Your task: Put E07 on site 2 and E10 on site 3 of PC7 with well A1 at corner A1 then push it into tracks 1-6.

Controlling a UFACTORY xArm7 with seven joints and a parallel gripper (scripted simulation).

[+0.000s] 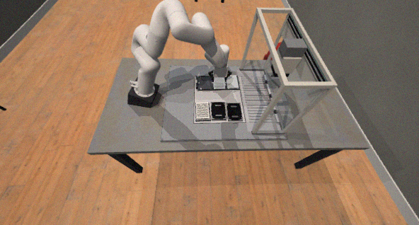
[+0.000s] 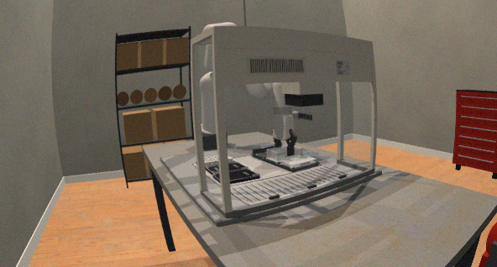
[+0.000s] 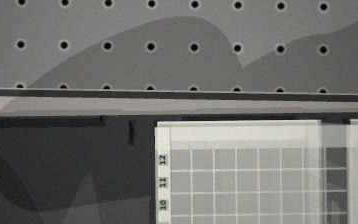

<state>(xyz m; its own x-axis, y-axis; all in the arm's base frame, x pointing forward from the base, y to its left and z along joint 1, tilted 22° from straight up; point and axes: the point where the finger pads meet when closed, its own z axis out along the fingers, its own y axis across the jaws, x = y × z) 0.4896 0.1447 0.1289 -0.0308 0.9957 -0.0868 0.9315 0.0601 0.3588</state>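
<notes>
Now: hand 10 mm above the deep-well block E07. Round my hand: nest: 260 mm to the right, 90 mm ahead, 40 mm below; dark plate carrier PC7: 30 mm below, 10 mm behind; frame post: 410 mm to the right, 390 mm ahead, 200 mm above.
</notes>
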